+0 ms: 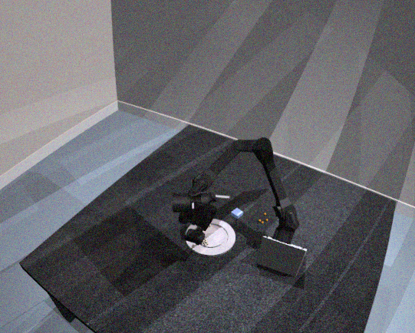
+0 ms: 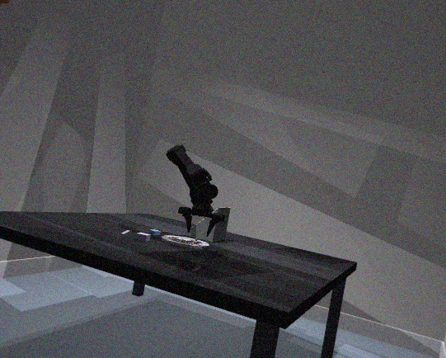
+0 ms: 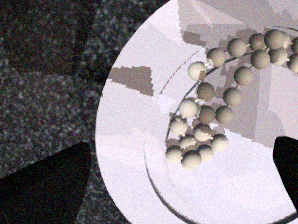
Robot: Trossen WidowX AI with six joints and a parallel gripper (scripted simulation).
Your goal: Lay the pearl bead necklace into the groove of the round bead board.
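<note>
Right now the round white bead board is 10 mm behind my gripper tip, 60 mm to the right of it and 40 mm below it. Also, from my gripper tip: small white block (160 mm ahead, 150 mm to the right, 40 mm below); then small blue cube (30 mm behind, 230 mm to the right, 40 mm below); then thin white stick (110 mm ahead, 280 mm to the right, 50 mm below).
</note>
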